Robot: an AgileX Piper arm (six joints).
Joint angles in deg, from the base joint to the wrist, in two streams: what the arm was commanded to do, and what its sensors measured. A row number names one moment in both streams.
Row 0, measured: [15.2 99.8 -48.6 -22.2 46.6 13.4]
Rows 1 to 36, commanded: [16.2 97.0 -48.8 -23.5 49.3 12.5]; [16.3 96.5 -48.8 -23.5 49.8 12.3]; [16.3 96.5 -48.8 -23.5 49.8 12.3]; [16.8 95.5 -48.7 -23.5 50.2 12.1]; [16.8 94.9 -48.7 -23.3 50.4 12.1]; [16.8 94.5 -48.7 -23.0 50.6 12.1]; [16.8 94.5 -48.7 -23.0 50.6 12.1]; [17.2 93.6 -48.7 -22.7 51.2 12.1]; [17.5 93.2 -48.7 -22.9 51.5 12.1]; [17.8 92.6 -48.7 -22.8 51.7 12.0]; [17.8 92.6 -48.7 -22.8 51.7 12.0]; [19.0 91.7 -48.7 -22.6 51.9 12.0]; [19.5 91.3 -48.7 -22.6 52.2 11.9]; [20.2 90.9 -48.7 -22.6 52.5 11.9]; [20.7 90.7 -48.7 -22.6 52.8 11.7]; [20.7 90.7 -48.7 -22.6 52.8 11.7]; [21.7 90.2 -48.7 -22.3 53.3 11.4]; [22.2 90.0 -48.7 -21.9 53.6 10.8]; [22.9 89.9 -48.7 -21.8 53.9 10.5]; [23.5 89.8 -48.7 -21.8 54.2 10.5]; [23.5 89.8 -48.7 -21.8 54.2 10.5]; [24.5 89.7 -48.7 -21.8 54.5 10.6]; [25.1 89.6 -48.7 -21.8 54.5 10.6]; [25.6 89.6 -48.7 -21.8 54.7 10.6]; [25.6 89.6 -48.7 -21.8 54.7 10.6]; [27.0 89.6 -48.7 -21.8 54.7 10.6]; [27.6 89.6 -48.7 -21.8 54.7 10.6]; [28.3 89.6 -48.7 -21.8 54.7 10.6]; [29.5 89.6 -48.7 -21.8 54.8 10.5]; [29.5 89.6 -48.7 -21.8 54.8 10.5]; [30.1 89.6 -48.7 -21.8 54.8 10.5]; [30.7 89.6 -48.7 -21.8 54.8 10.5]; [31.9 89.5 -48.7 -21.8 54.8 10.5]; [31.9 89.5 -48.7 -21.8 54.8 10.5]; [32.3 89.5 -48.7 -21.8 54.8 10.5]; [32.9 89.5 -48.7 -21.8 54.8 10.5]
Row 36, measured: [31.5 90.4 -48.6 -20.7 53.9 10.8]
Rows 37 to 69, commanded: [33.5 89.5 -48.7 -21.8 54.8 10.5]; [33.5 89.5 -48.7 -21.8 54.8 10.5]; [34.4 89.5 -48.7 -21.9 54.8 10.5]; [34.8 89.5 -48.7 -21.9 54.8 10.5]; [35.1 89.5 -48.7 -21.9 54.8 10.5]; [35.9 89.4 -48.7 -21.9 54.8 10.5]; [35.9 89.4 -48.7 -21.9 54.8 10.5]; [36.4 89.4 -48.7 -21.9 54.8 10.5]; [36.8 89.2 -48.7 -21.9 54.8 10.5]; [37.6 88.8 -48.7 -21.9 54.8 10.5]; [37.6 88.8 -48.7 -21.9 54.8 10.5]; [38.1 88.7 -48.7 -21.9 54.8 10.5]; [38.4 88.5 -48.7 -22.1 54.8 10.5]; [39.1 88.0 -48.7 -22.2 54.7 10.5]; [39.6 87.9 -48.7 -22.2 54.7 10.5]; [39.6 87.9 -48.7 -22.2 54.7 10.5]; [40.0 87.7 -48.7 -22.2 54.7 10.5]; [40.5 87.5 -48.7 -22.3 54.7 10.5]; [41.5 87.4 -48.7 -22.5 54.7 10.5]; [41.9 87.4 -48.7 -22.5 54.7 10.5]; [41.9 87.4 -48.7 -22.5 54.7 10.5]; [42.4 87.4 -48.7 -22.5 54.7 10.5]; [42.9 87.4 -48.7 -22.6 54.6 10.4]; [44.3 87.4 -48.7 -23.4 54.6 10.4]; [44.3 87.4 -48.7 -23.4 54.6 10.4]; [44.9 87.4 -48.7 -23.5 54.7 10.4]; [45.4 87.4 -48.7 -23.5 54.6 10.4]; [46.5 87.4 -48.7 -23.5 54.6 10.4]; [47.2 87.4 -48.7 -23.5 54.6 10.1]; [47.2 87.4 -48.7 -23.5 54.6 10.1]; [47.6 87.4 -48.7 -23.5 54.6 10.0]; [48.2 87.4 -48.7 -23.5 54.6 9.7]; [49.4 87.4 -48.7 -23.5 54.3 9.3]
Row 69, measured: [48.0 87.8 -48.6 -22.0 53.9 10.4]
